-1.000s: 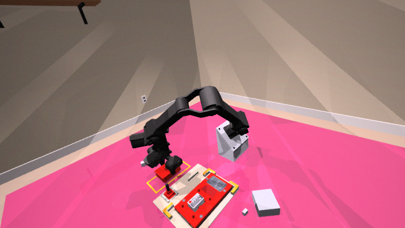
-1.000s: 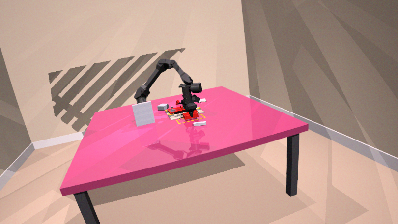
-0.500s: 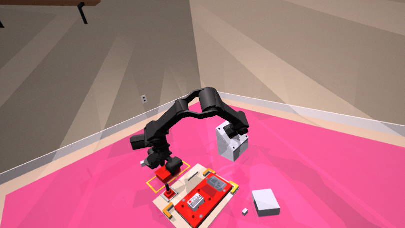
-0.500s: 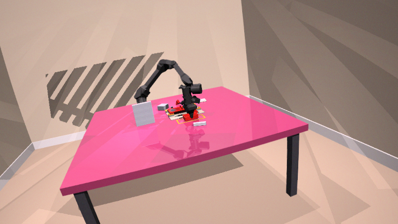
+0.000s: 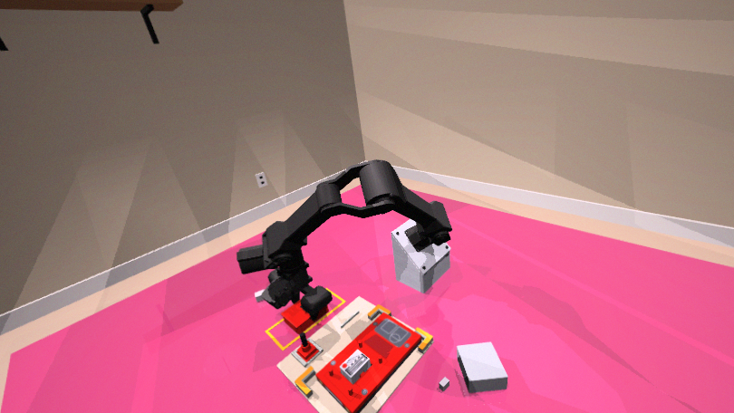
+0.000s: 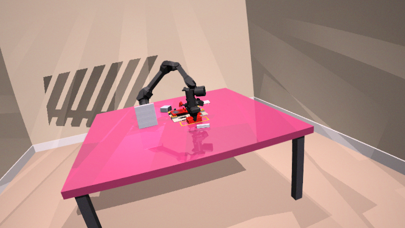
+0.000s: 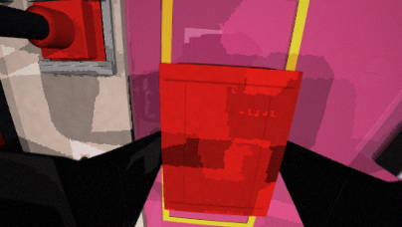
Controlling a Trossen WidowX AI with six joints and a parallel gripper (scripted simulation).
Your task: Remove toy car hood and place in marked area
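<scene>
The hood is 10 mm above my gripper tip. From my gripper tip the other things lie so: small cube 90 mm behind, 350 mm to the left; then white bar 30 mm ahead, 150 mm to the right.
</scene>
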